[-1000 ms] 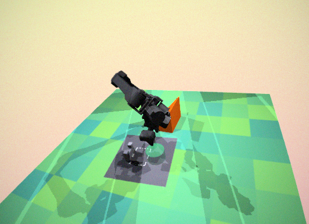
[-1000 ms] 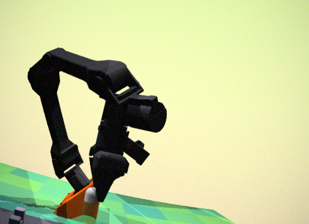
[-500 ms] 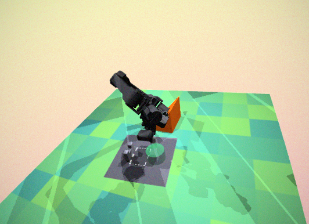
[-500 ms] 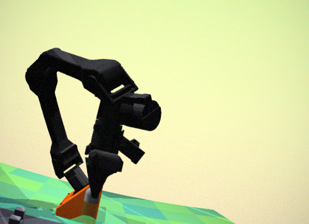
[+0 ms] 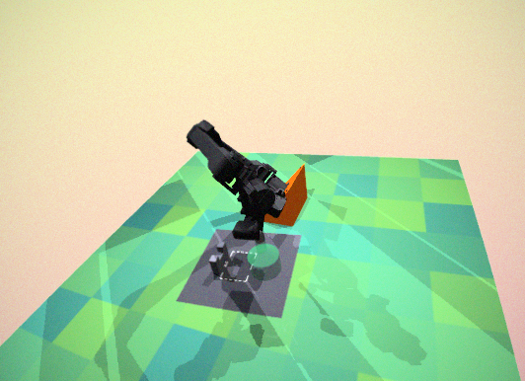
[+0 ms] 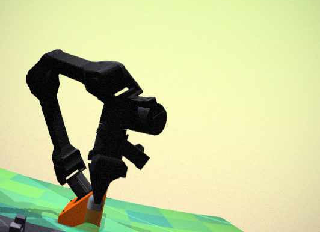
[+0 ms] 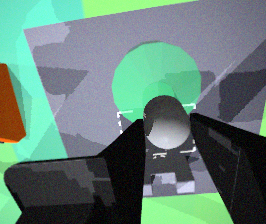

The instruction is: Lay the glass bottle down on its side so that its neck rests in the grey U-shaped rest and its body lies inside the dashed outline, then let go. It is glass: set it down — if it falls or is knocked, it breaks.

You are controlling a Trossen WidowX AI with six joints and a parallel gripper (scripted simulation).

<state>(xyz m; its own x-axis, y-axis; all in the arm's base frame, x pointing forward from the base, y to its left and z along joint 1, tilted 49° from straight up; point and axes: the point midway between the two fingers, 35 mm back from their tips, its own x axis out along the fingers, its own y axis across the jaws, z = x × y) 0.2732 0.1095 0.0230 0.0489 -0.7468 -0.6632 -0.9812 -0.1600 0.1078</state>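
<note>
Right now the glass bottle is 5 cm below my gripper tip. The rest, counted from my gripper tip: grey mat 14 cm below, 8 cm to the right, 1 cm ahead.
</note>
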